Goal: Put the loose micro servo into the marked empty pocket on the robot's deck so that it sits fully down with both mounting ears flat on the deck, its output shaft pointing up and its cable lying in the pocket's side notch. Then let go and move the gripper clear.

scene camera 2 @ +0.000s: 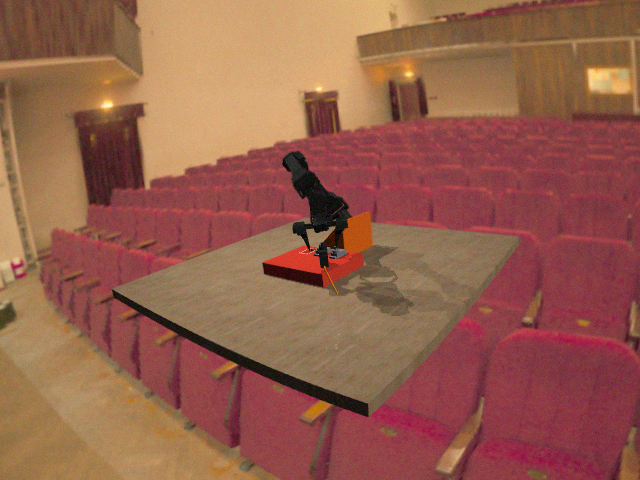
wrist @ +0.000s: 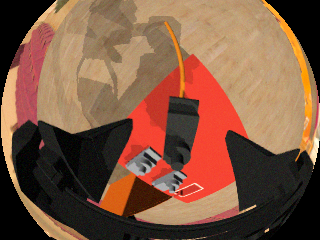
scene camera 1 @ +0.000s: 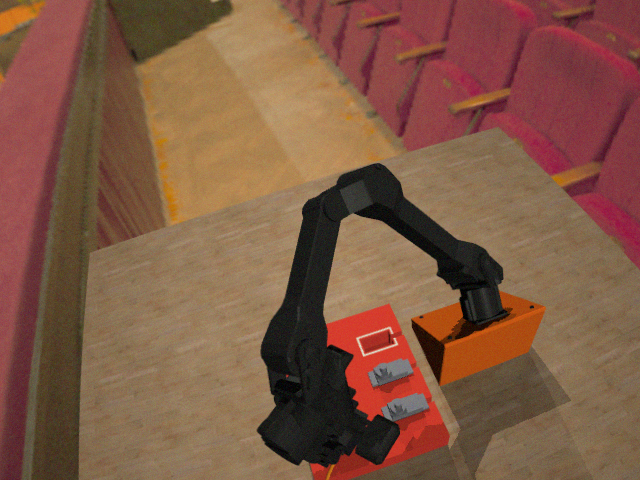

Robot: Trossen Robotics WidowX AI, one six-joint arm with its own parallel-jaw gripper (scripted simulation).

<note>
The gripper (scene camera 1: 341, 434) is open and holds nothing. Also in view: a micro servo (wrist: 182, 118) and a red deck (scene camera 2: 304, 268).
The gripper is seen too in scene camera 2 (scene camera 2: 322, 249) and in the wrist view (wrist: 182, 129). The red deck also shows in the wrist view (wrist: 210, 167).
</note>
